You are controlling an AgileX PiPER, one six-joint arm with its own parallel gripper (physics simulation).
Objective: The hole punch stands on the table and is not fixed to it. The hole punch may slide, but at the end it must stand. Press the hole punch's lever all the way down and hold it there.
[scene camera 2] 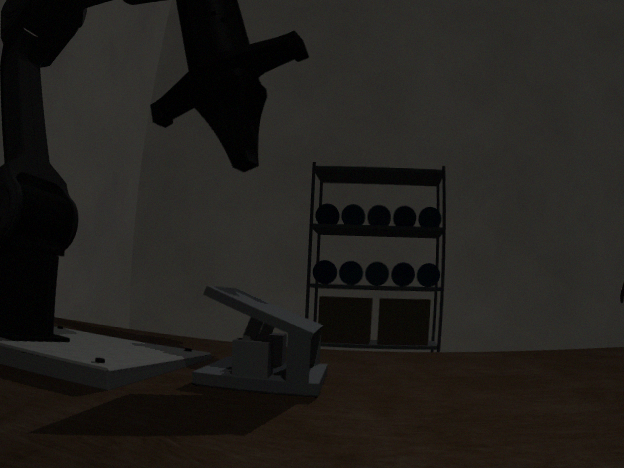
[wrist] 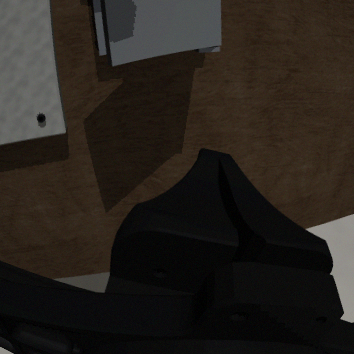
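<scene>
The grey hole punch (scene camera 2: 302,357) (wrist: 165,30) stands upright on the wooden table (scene camera 2: 453,403) (wrist: 280,110). Its lever (scene camera 2: 262,308) slopes, with the free end raised at the left, toward the robot's base, and the hinge end at the right. In the wrist view part of the punch shows at the top edge. My gripper (scene camera 2: 245,166) (wrist: 209,169) is shut, its fingertips together with nothing between them. It hangs well above the raised end of the lever in the scene view and does not touch it.
The robot's arm base stands on a light plate (scene camera 2: 115,352) (wrist: 25,75) close to the left of the punch. A shelf rack (scene camera 2: 378,230) with dark round things and two brown boxes (scene camera 2: 345,320) (scene camera 2: 404,322) stands in the background by the wall.
</scene>
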